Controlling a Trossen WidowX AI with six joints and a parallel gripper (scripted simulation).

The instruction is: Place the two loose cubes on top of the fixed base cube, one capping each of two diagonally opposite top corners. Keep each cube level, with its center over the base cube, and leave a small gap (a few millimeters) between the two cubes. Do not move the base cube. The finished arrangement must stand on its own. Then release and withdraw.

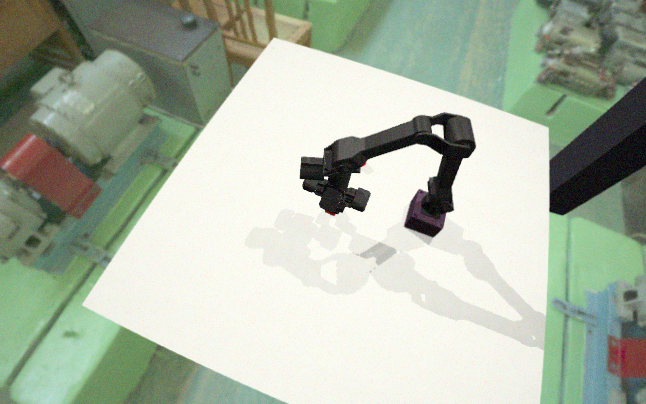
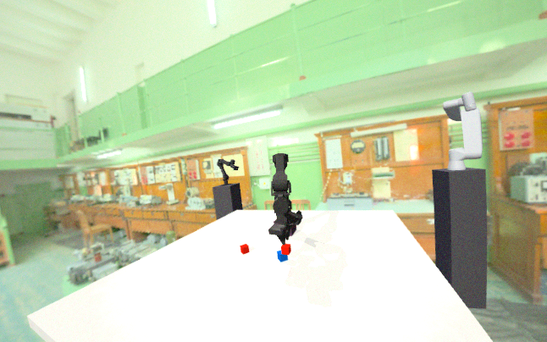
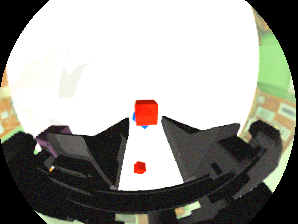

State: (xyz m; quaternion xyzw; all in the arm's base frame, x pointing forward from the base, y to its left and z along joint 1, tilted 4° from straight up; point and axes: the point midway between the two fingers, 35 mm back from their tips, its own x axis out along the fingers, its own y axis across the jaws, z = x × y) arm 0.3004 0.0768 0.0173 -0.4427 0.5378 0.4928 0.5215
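Right now the red cube is 50 mm behind my gripper tip, 230 mm to the right of it and 60 mm below it. Also, from my gripper tip: blue cube: 20 mm to the right, 60 mm below.
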